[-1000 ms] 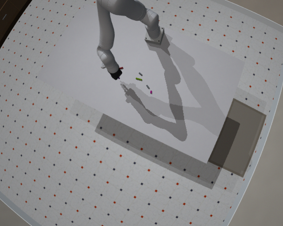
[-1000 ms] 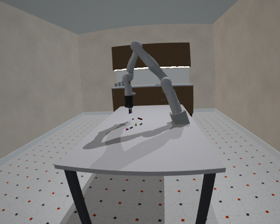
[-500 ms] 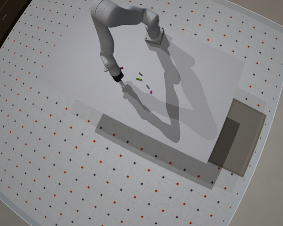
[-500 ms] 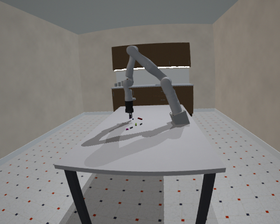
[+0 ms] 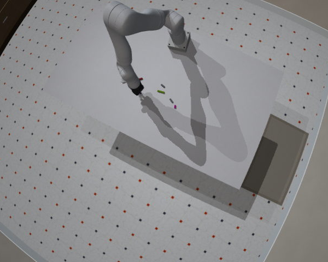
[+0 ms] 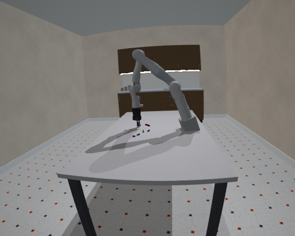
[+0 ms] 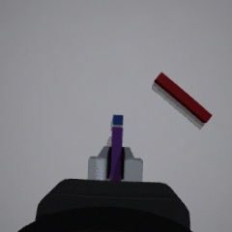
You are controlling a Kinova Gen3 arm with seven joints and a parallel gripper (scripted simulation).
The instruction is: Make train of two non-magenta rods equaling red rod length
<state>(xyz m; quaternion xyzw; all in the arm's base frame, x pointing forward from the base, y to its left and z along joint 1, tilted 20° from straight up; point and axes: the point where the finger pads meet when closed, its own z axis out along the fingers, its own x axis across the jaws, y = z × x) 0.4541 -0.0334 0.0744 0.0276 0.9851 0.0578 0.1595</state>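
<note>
Now: hand 1 cm above the purple rod. Round my hand: lime rod: 9 cm behind, 13 cm to the left, 3 cm below; blue rod: 4 cm to the right, 3 cm below; red rod: 7 cm behind, 6 cm to the right, 3 cm below.
</note>
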